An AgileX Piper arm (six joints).
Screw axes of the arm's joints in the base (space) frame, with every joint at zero. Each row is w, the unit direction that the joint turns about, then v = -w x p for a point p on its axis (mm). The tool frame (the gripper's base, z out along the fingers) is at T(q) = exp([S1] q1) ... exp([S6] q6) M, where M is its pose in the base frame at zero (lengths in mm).
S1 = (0, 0, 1, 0, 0, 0)
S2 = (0, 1, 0, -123, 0, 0)
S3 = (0, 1, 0, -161.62, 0, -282.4)
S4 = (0.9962, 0, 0.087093, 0, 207.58, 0)
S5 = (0, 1, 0, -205.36, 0, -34.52)
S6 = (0.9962, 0, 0.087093, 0, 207.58, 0)
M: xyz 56.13 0 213.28 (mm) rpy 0 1.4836 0 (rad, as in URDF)
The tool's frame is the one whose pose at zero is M.
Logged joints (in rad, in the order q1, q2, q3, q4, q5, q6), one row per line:
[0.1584, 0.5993, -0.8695, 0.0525, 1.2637, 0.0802]
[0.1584, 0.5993, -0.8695, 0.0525, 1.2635, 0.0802]
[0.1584, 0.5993, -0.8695, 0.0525, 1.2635, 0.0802]
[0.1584, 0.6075, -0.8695, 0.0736, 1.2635, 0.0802]
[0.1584, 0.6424, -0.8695, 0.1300, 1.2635, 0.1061]
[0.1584, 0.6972, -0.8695, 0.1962, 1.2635, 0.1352]
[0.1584, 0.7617, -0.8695, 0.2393, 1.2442, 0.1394]
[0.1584, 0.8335, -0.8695, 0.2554, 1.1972, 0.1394]
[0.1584, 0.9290, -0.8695, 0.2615, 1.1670, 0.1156]
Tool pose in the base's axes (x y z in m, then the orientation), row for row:
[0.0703, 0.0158, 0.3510, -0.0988, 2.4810, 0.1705]
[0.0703, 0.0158, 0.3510, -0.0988, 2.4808, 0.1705]
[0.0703, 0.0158, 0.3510, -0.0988, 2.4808, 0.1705]
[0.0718, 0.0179, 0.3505, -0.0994, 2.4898, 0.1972]
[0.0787, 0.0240, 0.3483, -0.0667, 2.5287, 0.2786]
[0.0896, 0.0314, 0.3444, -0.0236, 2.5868, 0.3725]
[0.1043, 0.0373, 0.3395, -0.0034, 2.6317, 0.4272]
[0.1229, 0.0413, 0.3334, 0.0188, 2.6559, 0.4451]
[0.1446, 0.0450, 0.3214, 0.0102, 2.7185, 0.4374]
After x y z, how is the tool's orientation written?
As a rotation vector, in radians.
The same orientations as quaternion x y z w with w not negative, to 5 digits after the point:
[-0.03760, 0.94423, 0.06489, 0.32063]
[-0.03760, 0.94420, 0.06489, 0.32072]
[-0.03760, 0.94420, 0.06489, 0.32072]
[-0.03774, 0.94521, 0.07486, 0.31552]
[-0.02505, 0.94975, 0.10464, 0.29395]
[-0.00872, 0.95546, 0.13759, 0.26095]
[-0.00124, 0.95932, 0.15572, 0.23549]
[0.00681, 0.96152, 0.16114, 0.22242]
[0.00363, 0.96876, 0.15587, 0.19284]

